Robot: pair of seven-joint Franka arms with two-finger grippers.
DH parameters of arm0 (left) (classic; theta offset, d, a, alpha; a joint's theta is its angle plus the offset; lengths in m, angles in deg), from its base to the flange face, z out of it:
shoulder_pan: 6.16 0.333 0 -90
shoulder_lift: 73.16 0 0 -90
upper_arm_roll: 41.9 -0.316 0.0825 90
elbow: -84.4 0 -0.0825 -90
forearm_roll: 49.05 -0.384 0 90
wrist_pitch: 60.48 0 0.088 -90
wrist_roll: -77.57 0.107 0 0
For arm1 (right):
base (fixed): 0 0 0 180
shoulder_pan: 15.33 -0.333 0 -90
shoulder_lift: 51.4 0 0 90
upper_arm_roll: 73.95 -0.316 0.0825 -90
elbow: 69.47 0 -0.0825 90
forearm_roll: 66.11 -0.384 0 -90
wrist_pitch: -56.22 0 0.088 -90
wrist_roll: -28.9 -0.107 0 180
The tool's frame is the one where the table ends.
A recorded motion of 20 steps. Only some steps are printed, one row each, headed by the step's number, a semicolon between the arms.
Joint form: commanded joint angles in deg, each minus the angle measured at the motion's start. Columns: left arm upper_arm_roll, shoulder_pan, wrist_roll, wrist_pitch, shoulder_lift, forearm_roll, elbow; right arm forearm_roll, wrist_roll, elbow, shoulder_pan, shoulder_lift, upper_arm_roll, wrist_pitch.
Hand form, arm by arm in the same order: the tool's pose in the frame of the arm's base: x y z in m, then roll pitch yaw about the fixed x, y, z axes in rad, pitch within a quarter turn. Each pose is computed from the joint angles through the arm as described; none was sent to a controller.
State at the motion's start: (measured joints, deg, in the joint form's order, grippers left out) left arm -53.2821 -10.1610 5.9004 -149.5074 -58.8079 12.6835 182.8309; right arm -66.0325 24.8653 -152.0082 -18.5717 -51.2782 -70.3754 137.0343
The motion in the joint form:
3: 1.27 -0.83 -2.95 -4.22 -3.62 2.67 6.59; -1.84 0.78 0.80 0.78 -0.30 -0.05 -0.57
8: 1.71 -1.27 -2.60 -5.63 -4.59 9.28 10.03; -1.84 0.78 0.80 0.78 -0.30 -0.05 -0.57
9: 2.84 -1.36 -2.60 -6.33 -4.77 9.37 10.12; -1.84 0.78 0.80 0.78 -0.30 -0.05 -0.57
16: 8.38 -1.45 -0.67 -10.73 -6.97 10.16 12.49; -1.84 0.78 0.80 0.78 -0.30 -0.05 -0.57
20: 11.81 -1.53 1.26 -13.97 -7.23 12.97 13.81; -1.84 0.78 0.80 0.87 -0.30 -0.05 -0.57
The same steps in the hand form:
3: 0.5929 -0.0432 0.4537 -2.7538 1.0722 1.9439; 0.5369 -0.0062 0.6750 -3.1130 0.0308 -0.0701
8: 0.5872 -0.0538 0.4461 -2.6164 1.1531 2.1236; 0.5369 -0.0062 0.6750 -3.1130 0.0308 -0.0701
9: 0.5866 -0.0646 0.4472 -2.6283 1.1552 2.1026; 0.5369 -0.0062 0.6750 -3.1130 0.0308 -0.0701
16: 0.5743 -0.1117 0.4514 -2.7512 1.1753 1.9514; 0.5369 -0.0062 0.6750 -3.1130 0.0308 -0.0701
20: 0.5694 -0.1412 0.4468 -2.7971 1.2087 1.9075; 0.5369 -0.0070 0.6750 -3.1130 0.0308 -0.0717

